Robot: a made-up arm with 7 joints.
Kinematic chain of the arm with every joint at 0, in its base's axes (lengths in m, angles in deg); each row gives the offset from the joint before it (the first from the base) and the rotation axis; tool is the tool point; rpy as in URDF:
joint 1: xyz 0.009 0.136 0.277 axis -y
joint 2: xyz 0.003 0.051 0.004 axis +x
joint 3: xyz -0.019 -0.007 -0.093 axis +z
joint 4: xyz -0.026 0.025 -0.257 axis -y
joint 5: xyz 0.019 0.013 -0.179 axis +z
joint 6: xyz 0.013 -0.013 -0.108 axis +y
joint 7: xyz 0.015 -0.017 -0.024 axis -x
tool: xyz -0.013 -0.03 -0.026 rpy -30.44 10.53 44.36
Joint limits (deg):
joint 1: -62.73..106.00
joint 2: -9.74..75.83
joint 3: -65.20..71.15
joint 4: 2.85..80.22
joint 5: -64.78..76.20
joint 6: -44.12..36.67
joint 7: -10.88..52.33
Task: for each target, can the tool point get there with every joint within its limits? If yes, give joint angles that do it. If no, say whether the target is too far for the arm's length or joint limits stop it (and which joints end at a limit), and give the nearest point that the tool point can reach.
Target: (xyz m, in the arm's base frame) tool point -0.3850 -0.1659 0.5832
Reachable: no: joint limits stop it (at a limit: joint 1, joint 2, joint 3, joint 4, joint 6) | nearest point -0.2418 -0.1464 0.0732 | short by 0.530 m
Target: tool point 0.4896 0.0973 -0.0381
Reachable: yes | joints 38.96 6.36 -31.09 44.71 13.81 -9.92 27.60
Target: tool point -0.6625 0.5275 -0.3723
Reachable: no: too far | nearest point -0.4578 0.4242 -0.1744 | short by 0.303 m
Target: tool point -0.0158 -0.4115 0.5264
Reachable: no: joint limits stop it (at a limit: joint 1, joint 2, joint 3, joint 4, joint 7) | nearest point 0.2266 -0.1498 0.4900 | short by 0.359 m
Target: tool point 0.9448 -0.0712 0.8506
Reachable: no: too far | nearest point 0.6078 0.0408 0.5556 | short by 0.462 m
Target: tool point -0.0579 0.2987 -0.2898
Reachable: yes | joints -25.64 20.29 -11.39 46.35 -17.85 -21.38 39.28
